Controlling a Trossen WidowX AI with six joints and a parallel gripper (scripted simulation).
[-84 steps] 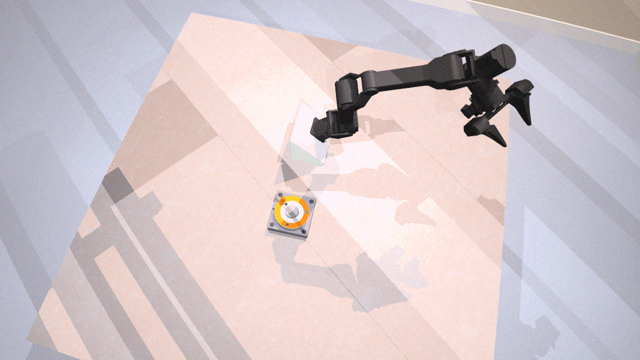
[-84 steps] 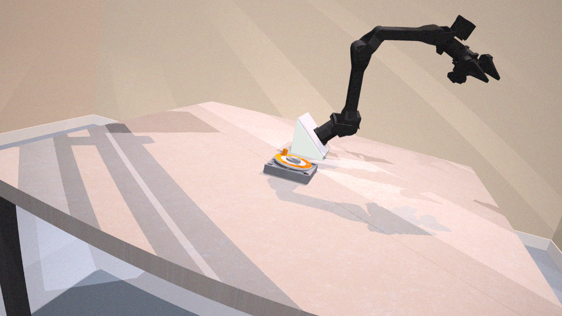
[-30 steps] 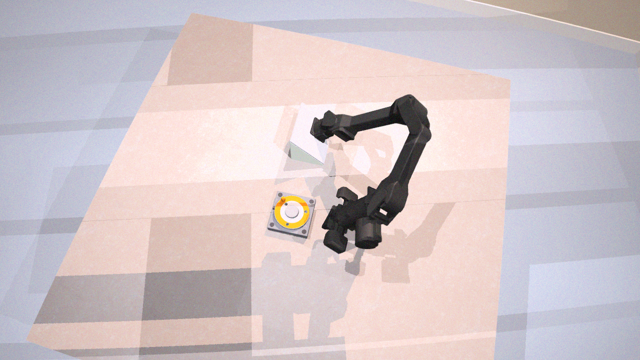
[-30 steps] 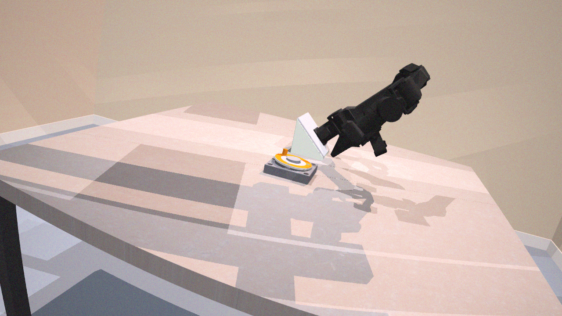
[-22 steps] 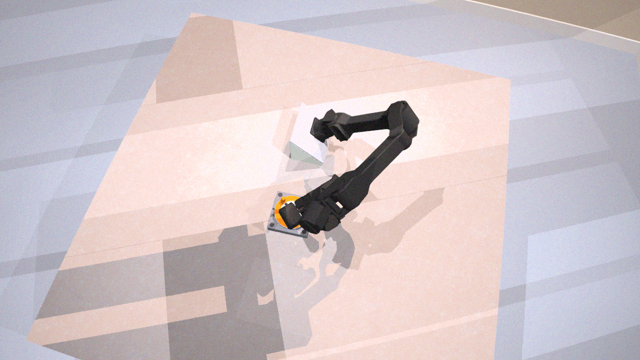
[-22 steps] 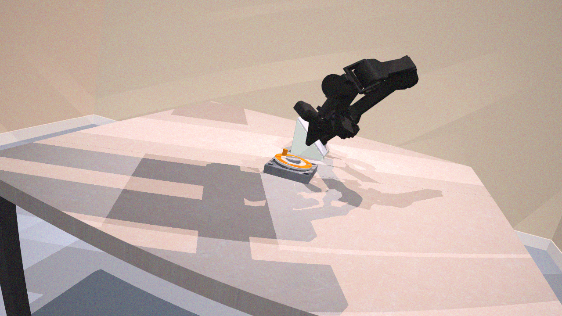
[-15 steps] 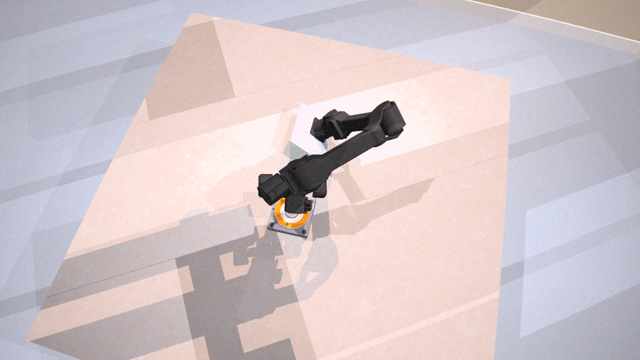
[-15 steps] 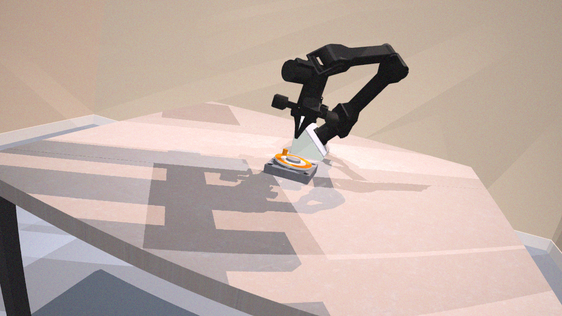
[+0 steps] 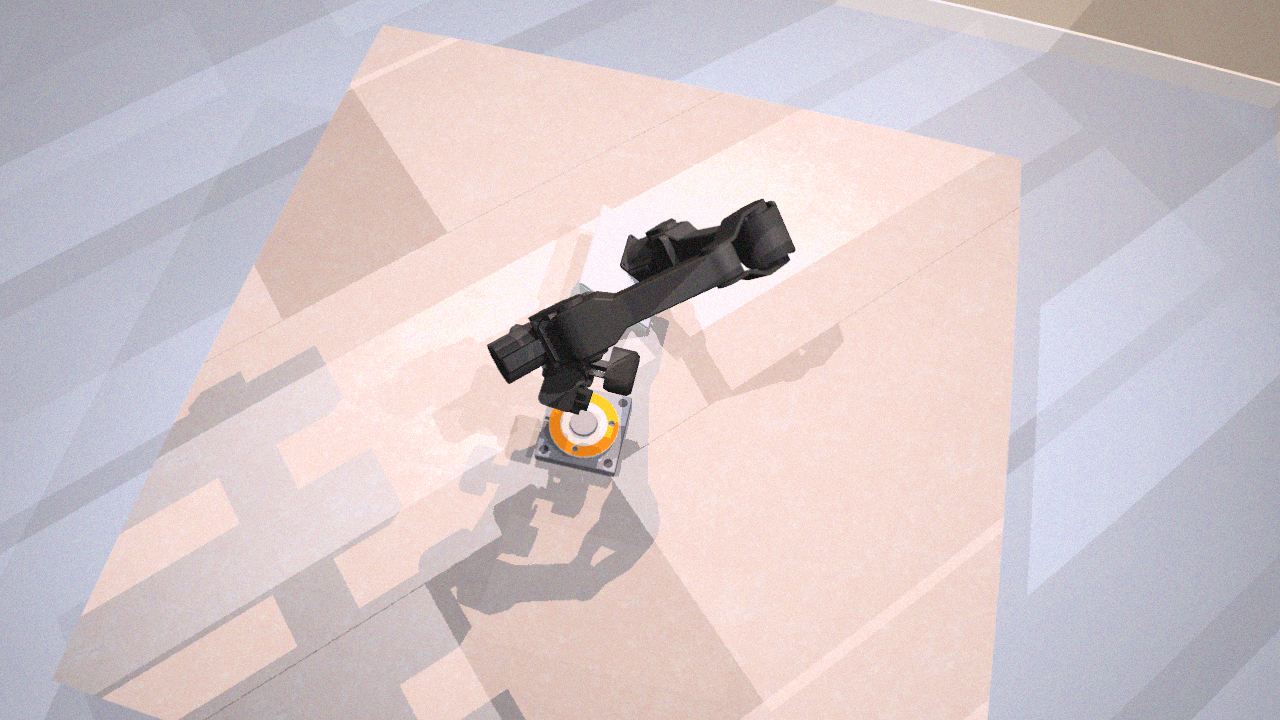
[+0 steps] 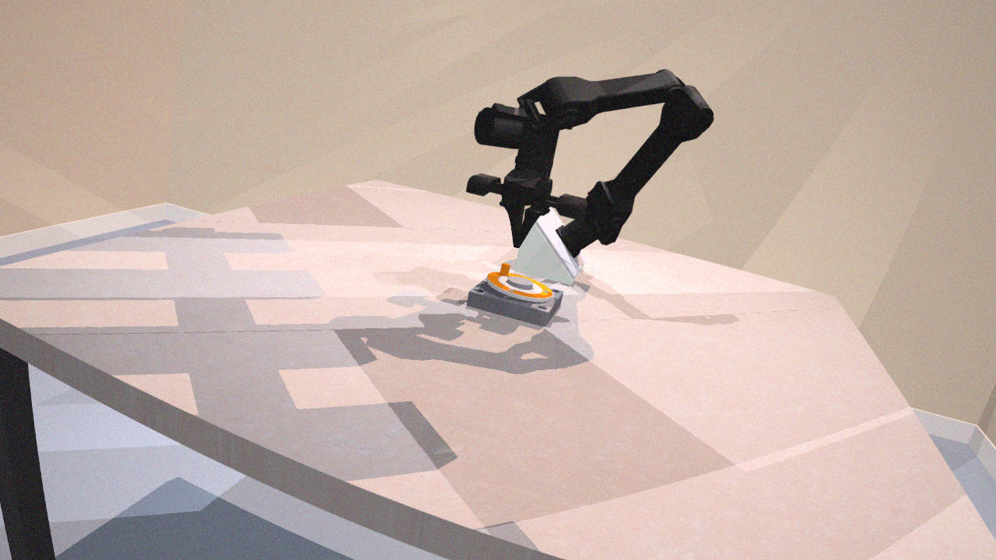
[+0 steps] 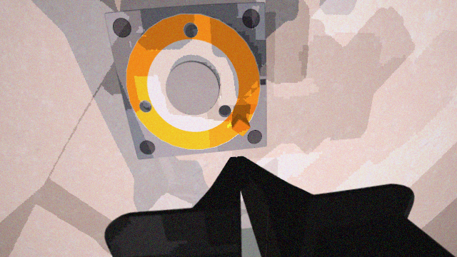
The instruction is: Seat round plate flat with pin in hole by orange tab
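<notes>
Now: the square grey base 4 cm ahead of my gripper tip, 3 cm to the left of it and 6 cm below it.
</notes>
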